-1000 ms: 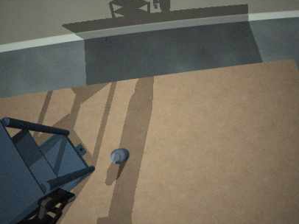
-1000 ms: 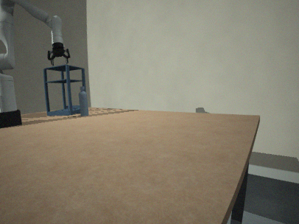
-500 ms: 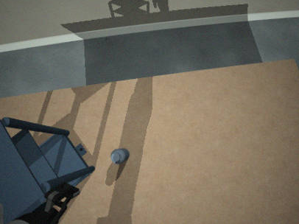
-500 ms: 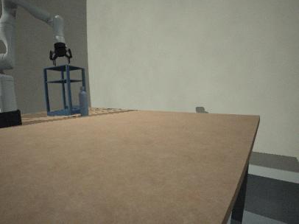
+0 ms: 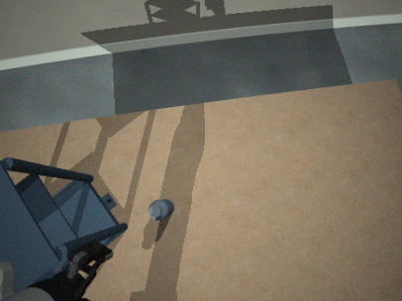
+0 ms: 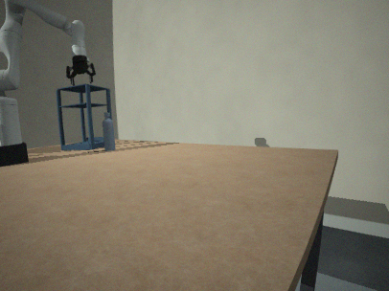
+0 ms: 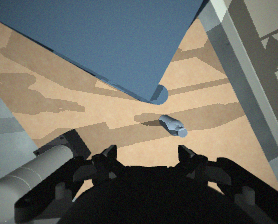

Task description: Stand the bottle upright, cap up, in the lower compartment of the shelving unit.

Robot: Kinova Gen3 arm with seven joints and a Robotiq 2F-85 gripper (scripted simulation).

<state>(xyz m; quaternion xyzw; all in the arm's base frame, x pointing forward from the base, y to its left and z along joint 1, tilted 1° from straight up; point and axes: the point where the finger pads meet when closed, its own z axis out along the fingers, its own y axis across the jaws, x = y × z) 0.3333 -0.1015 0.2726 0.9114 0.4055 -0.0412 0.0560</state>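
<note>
Right now my hand is 7 cm short of the pale blue bottle, 10 cm to the left of it and 23 cm above it. Round my hand: shelving unit: 12 cm ahead, 19 cm to the left, 18 cm below.
</note>
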